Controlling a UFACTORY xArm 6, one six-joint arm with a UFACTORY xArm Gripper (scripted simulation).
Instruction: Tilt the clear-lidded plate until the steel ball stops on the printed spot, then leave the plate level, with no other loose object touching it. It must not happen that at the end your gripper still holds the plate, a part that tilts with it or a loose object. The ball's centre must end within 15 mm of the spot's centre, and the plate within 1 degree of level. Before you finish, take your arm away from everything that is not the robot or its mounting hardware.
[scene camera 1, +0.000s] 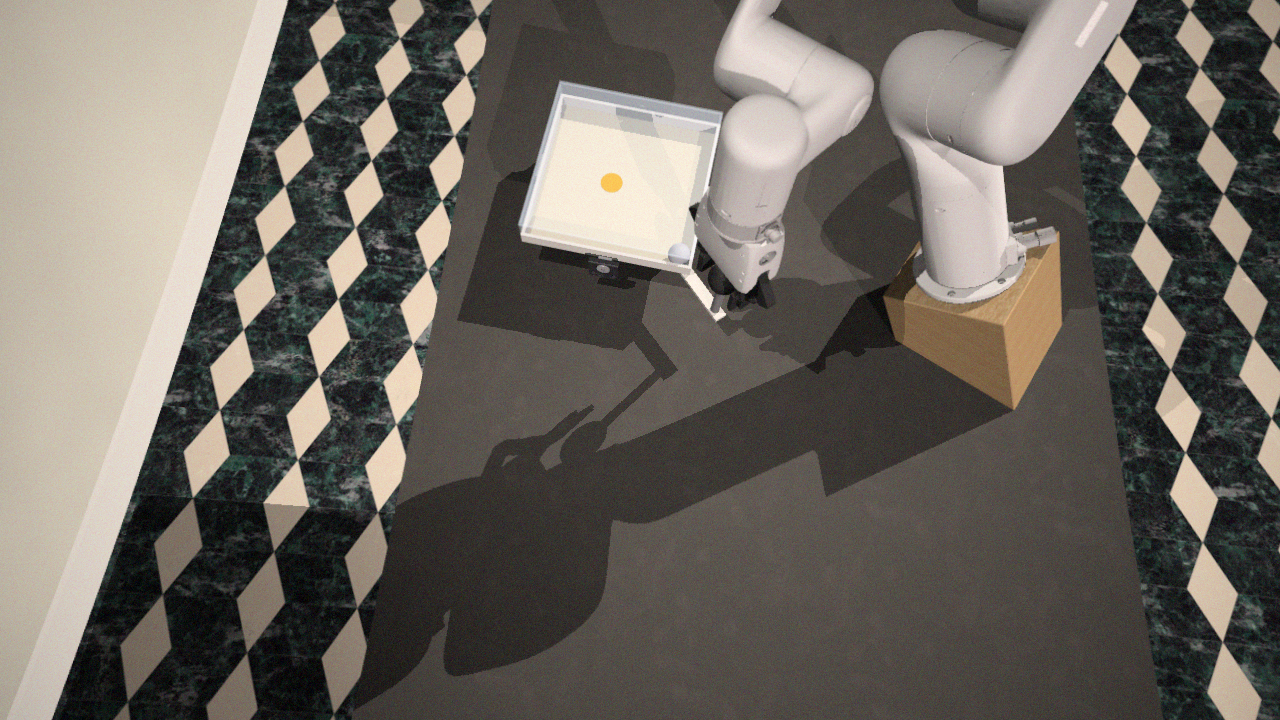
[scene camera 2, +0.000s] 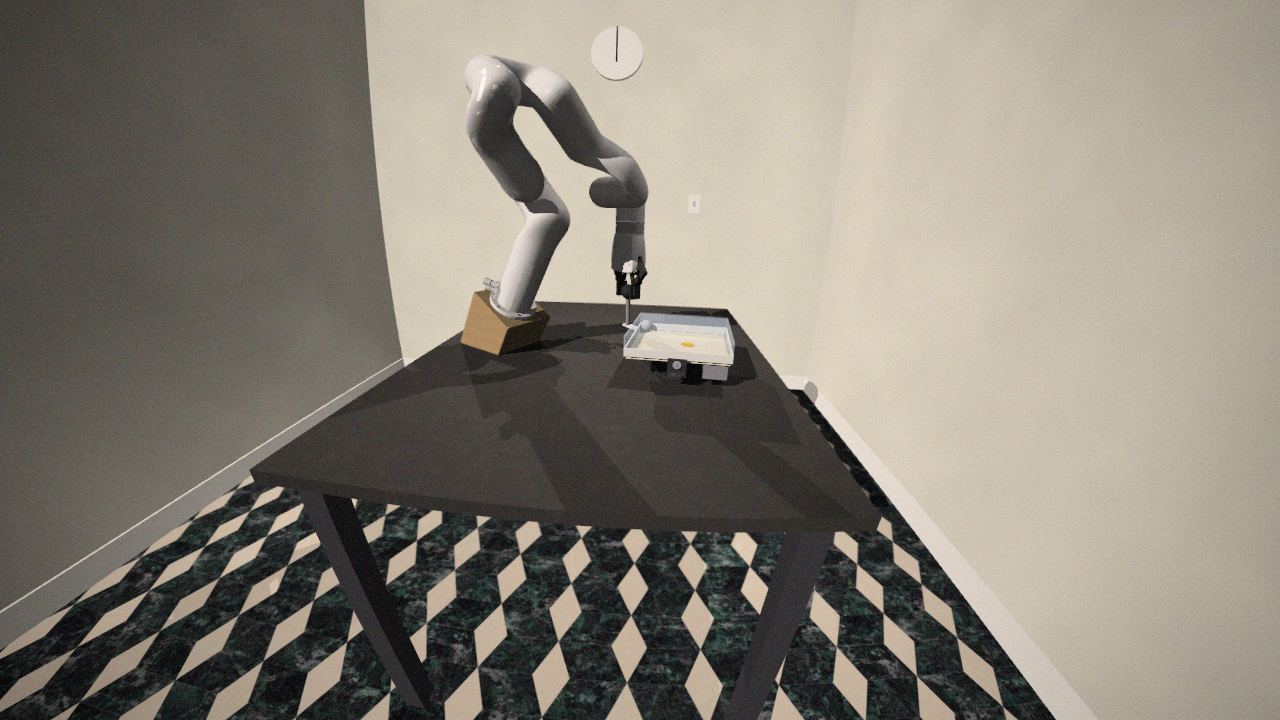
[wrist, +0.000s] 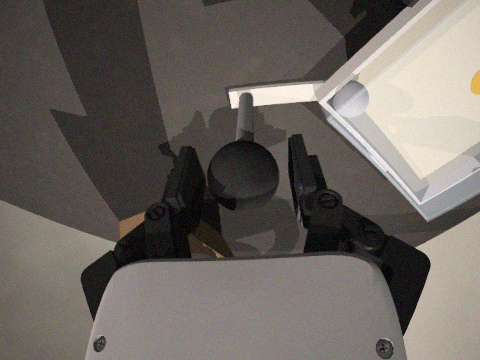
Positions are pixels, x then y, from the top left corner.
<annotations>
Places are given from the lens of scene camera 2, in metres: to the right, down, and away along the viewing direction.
my gripper (scene camera 2: 627, 297): -0.03, -0.17, 1.04
cream plate (scene camera 2: 705, 340): 0.13, -0.04, 0.77
</annotations>
